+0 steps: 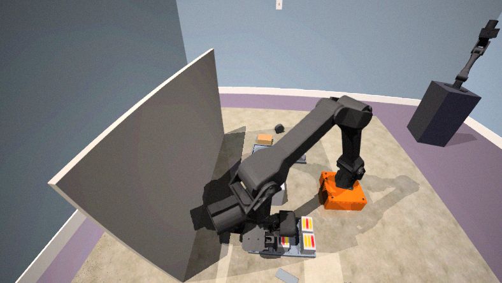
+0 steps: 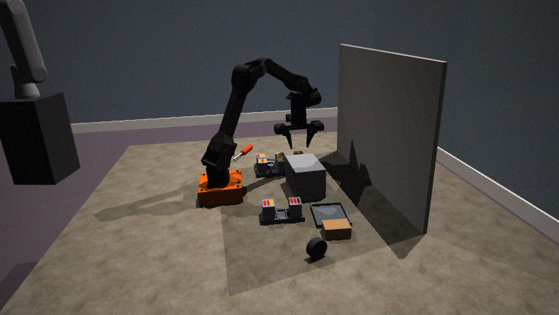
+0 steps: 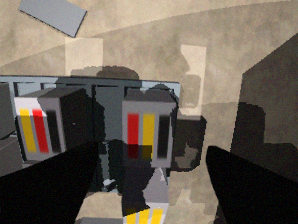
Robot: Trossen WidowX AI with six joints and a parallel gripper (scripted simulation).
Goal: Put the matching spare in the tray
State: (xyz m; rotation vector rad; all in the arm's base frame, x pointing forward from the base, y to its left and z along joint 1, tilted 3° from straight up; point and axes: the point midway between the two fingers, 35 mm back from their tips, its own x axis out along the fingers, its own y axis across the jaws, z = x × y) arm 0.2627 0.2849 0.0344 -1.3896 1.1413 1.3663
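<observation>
Now: the grey spare 3 cm below my gripper tip. The rest, counted from my gripper tip: tall white panel 26 cm ahead, 16 cm to the right, 15 cm above; then plain grey box 2 cm ahead, 21 cm to the right, 2 cm below; then rack 7 cm behind, 4 cm to the right, 6 cm below.
</observation>
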